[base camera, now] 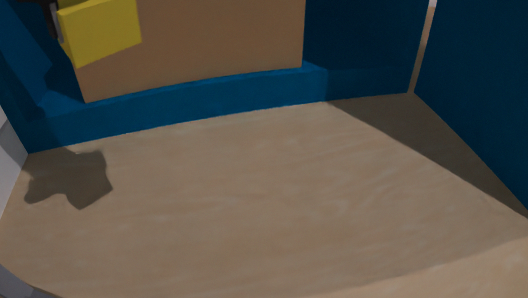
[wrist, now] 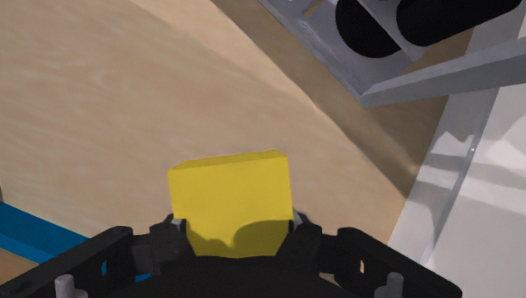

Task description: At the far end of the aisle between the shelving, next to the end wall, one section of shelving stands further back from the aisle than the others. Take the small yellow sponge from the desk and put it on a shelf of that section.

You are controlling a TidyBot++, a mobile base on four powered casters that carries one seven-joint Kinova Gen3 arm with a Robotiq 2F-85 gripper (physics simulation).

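Frame: origin at the arm's base, x back, y right, z up, level; metres.
Seen in the pictures: gripper, fingertip midpoint: (base camera: 94,30) (wrist: 238,220).
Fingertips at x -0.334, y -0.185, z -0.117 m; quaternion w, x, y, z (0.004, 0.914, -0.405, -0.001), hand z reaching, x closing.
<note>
Pixels of each thing's top centre, then the offset from my fingertips to it. "*": a spot on its surface instead. Level surfaces: height alone.
- small yellow sponge, middle of its top: (wrist: 239,256) dz +0.031, dx -0.006, dy -0.007 m
- desk, its level: dz -0.279 m
- brown board, surface spot: (base camera: 215,40) * dz -0.125, dx -0.275, dy +0.040 m
The small yellow sponge (base camera: 102,32) (wrist: 232,200) is held in the air above the desk (base camera: 225,200) (wrist: 125,100). In the base camera view it is at the upper left, in front of the panels, and its shadow falls on the desk below. My gripper (wrist: 238,220) is shut on the sponge, with one finger on each side of it at the bottom of the wrist view. In the base camera view part of a dark finger shows at the sponge's left side. The shelving does not show in either view.
Blue panels (base camera: 370,40) (base camera: 480,75) stand at the back and right of the desk. A brown board (base camera: 215,40) is set in the back panel. In the wrist view my grey base frame (wrist: 325,50) with black round parts is at the upper right, beside the desk's edge.
</note>
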